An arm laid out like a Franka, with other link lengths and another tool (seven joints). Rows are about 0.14 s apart.
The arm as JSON. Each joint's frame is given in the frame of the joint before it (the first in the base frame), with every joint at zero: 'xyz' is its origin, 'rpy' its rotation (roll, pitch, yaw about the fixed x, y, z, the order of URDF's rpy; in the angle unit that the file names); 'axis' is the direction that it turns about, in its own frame. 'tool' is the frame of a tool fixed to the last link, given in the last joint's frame.
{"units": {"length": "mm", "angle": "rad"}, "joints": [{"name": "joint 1", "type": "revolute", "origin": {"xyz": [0.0, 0.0, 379.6], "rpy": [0.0, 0.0, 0.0]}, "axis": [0.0, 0.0, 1.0]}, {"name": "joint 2", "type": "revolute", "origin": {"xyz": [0.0, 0.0, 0.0], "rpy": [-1.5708, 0.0, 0.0]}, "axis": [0.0, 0.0, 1.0]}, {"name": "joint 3", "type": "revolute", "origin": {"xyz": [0.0, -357.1, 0.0], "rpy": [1.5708, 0.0, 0.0]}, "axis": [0.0, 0.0, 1.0]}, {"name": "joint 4", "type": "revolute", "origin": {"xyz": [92.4, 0.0, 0.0], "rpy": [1.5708, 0.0, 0.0]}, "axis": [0.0, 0.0, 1.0]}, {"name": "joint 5", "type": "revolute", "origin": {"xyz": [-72.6, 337.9, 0.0], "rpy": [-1.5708, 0.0, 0.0]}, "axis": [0.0, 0.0, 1.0]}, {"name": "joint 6", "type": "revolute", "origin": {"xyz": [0.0, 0.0, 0.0], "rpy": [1.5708, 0.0, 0.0]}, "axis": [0.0, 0.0, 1.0]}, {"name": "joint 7", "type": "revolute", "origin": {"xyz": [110.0, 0.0, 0.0], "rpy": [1.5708, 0.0, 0.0]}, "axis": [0.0, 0.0, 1.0]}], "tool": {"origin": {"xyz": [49.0, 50.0, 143.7], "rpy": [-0.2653, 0.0, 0.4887]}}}
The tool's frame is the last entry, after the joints.
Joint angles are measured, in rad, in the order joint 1, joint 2, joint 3, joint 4, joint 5, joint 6, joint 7. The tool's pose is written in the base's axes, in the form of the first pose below.
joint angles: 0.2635, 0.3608, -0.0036, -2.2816, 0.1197, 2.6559, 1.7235
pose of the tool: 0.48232 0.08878 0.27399; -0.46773 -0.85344 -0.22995; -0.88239 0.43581 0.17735; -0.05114 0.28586 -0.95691
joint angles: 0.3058, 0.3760, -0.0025, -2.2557, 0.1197, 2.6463, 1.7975
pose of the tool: 0.48149 0.11571 0.27338; -0.49414 -0.83898 -0.22788; -0.86789 0.46069 0.18584; -0.05094 0.28960 -0.95579
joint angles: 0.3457, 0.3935, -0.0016, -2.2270, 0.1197, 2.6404, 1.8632
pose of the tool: 0.48152 0.14169 0.27253; -0.51520 -0.82771 -0.22242; -0.85539 0.48033 0.19389; -0.05364 0.29015 -0.95548
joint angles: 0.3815, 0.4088, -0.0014, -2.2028, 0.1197, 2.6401, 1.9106
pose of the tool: 0.48131 0.16436 0.27172; -0.52454 -0.82369 -0.21539; -0.84933 0.48867 0.19959; -0.05914 0.28763 -0.95591
